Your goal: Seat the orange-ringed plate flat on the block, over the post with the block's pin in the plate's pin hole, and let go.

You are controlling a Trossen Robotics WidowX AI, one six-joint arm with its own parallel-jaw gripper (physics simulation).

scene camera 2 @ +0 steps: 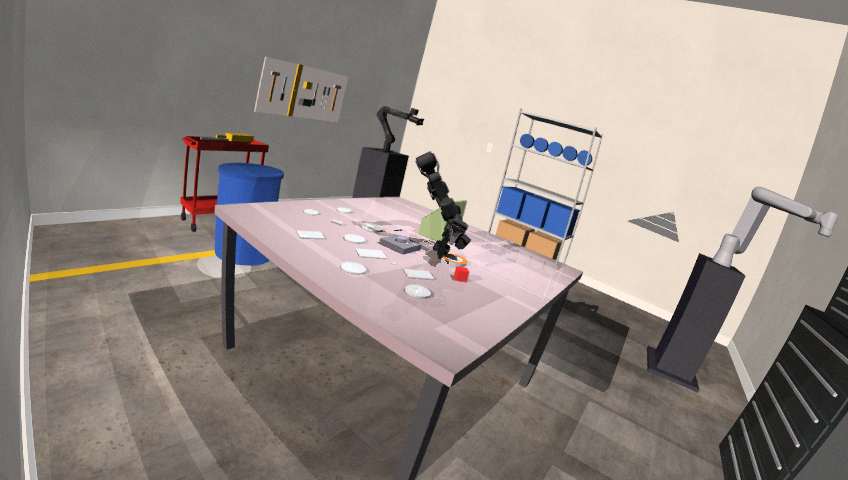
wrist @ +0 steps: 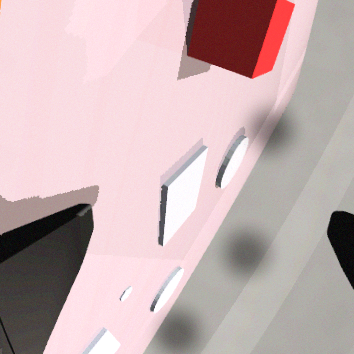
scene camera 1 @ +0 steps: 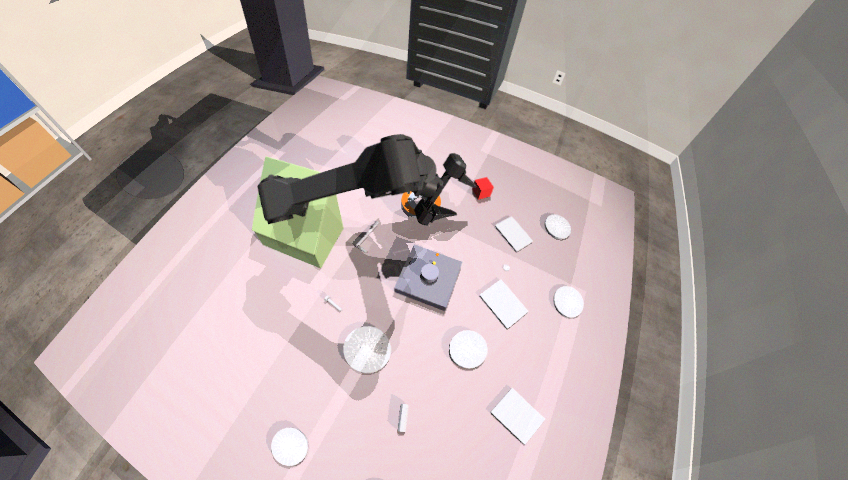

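Where they show: gripper, fingertip midpoint: [scene camera 2: 445,251] [wrist: 213,219] [scene camera 1: 465,200]; arm's base, origin of the base link: [scene camera 1: 295,198].
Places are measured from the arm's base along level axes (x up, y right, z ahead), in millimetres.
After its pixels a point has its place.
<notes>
The orange-ringed plate [scene camera 1: 406,202] @(x -138, y -185, z 194 mm) [scene camera 2: 456,260] @(x -150, y -211, z 208 mm) lies flat on the pink table [scene camera 1: 470,143] @(x -150, y -513, z 294 mm) [scene camera 2: 470,314] @(x -150, y -466, z 596 mm), mostly hidden under my arm in scene camera 1. My gripper [scene camera 1: 432,215] [scene camera 2: 438,250] @(x -87, y -214, z 343 mm) [wrist: 213,219] @(x -87, y -214, z 343 mm) is open and empty, tilted low just over the plate's near edge. The wrist view shows only an orange sliver at the top left corner. The grey block [scene camera 1: 408,286] @(x -126, y 44, z 287 mm) [scene camera 2: 394,243] @(x -126, y -6, z 374 mm) sits in front of the plate and apart from it. Its round post [scene camera 1: 429,272] @(x -111, y 1, z 321 mm) stands bare, and a small yellow pin [scene camera 1: 436,255] @(x -125, y -55, z 321 mm) is near its back edge.
A red cube [scene camera 1: 483,188] @(x -110, y -296, z 377 mm) [scene camera 2: 461,273] @(x -119, y -322, z 396 mm) [wrist: 239,35] @(x -123, y -300, z 362 mm) stands right of the gripper. The arm's green base [scene camera 1: 303,229] @(x -42, y 43, z 35 mm) is at the left. White discs [scene camera 1: 468,349] [wrist: 233,161], square plates [scene camera 1: 513,232] @(x -145, y -212, z 492 mm) [wrist: 182,197] @(x -145, y -212, z 487 mm), a ribbed disc [scene camera 1: 367,349] @(x -141, y 208, z 256 mm) and small bolts [scene camera 1: 333,302] @(x -141, y 139, z 143 mm) lie scattered.
</notes>
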